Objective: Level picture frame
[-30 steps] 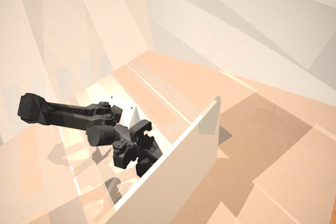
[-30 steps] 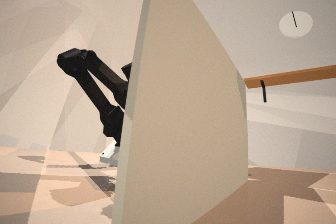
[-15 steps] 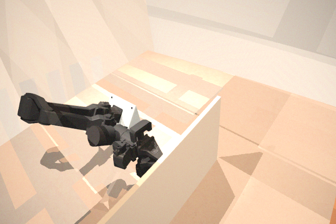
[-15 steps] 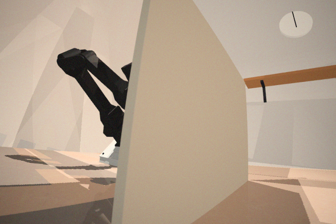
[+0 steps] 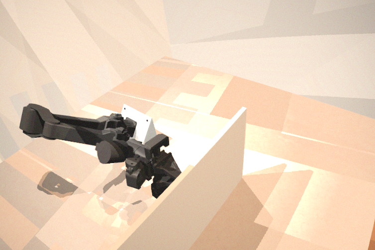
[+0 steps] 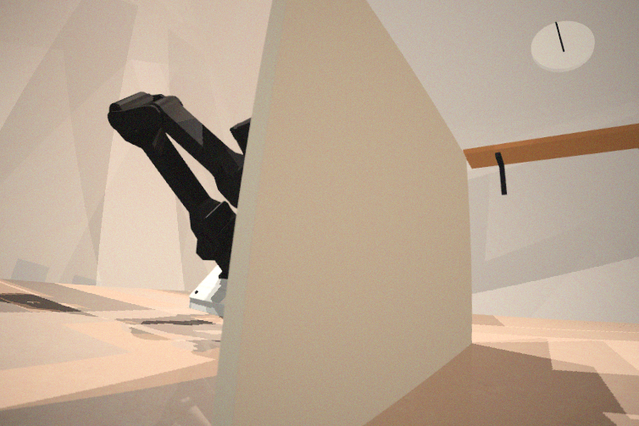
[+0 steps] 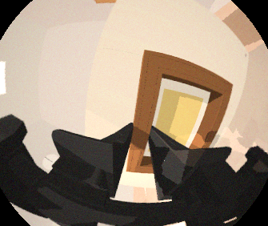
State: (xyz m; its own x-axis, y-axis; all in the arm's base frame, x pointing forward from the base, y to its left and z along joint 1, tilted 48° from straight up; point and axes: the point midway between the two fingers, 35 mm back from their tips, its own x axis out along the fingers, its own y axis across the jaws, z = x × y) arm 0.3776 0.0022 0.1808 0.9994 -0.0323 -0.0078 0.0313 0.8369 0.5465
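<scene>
Now: the picture frame 50 mm below my gripper tip, 10 mm to the right of it and 10 mm ahead of it. From my gripper tip the other things lie so: wall panel 70 mm below, 20 mm ahead, 10 mm to the right.
</scene>
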